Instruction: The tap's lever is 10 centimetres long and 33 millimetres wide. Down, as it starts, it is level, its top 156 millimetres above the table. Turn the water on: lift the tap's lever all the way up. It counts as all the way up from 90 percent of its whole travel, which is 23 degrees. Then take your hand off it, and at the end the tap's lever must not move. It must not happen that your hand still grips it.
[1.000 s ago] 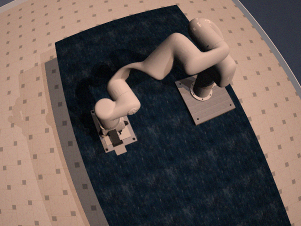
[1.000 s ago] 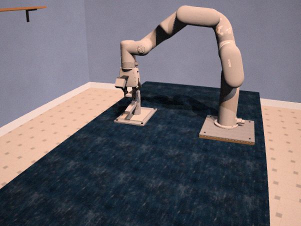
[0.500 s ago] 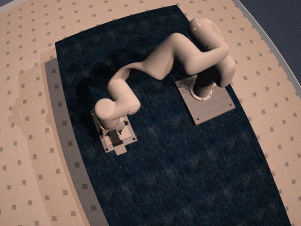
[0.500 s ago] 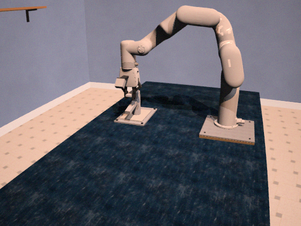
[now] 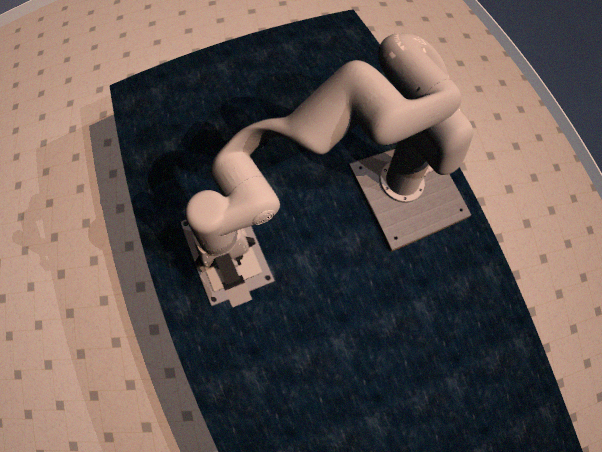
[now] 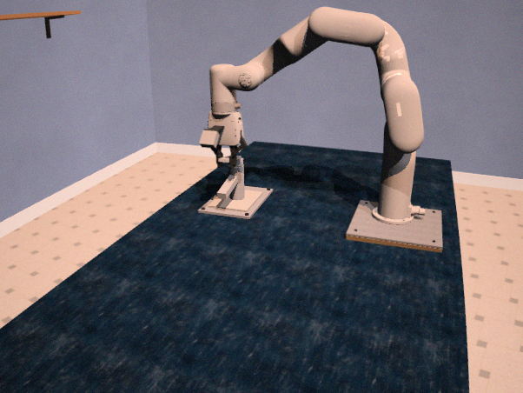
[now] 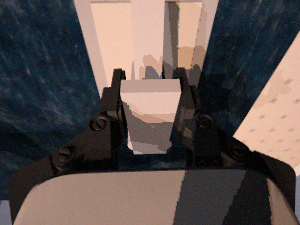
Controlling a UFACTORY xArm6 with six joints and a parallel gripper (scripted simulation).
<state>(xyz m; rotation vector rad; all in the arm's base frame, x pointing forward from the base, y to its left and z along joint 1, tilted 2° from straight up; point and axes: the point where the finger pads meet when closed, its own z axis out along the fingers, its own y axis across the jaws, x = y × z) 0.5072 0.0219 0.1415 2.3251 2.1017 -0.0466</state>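
Now: hand 5 cm to the left of the pale lever, 1 cm past it and 1 cm above it.
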